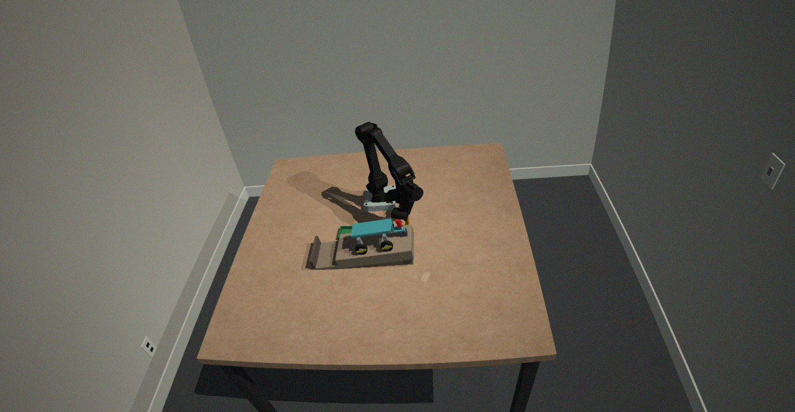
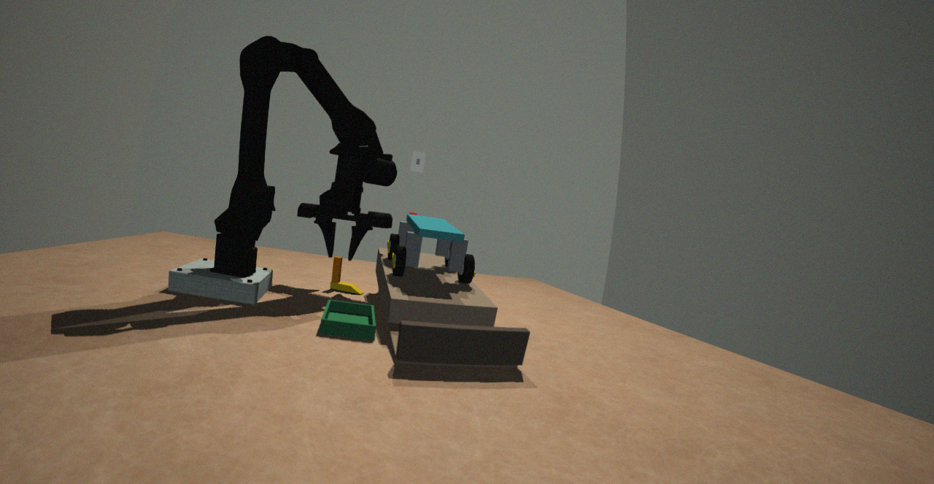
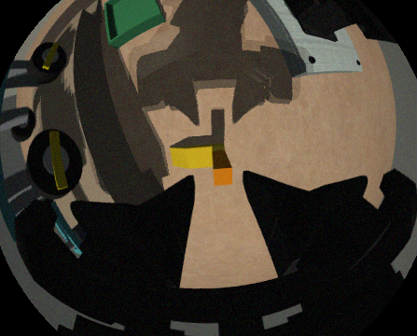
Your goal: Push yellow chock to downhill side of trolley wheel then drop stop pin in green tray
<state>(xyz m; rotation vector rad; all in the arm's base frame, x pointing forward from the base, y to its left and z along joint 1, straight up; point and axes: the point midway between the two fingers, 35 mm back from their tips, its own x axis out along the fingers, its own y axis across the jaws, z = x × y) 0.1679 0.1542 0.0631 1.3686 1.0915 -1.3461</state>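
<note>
My gripper tip is 2 cm short of the yellow chock, 1 cm to the left of it and 4 cm above it. Round my gripper tip: teal trolley: 16 cm ahead, 11 cm to the right, 5 cm above; then red-headed stop pin: 13 cm ahead, 7 cm above; then brown ramp: 16 cm ahead, 11 cm to the right, 1 cm below.
</note>
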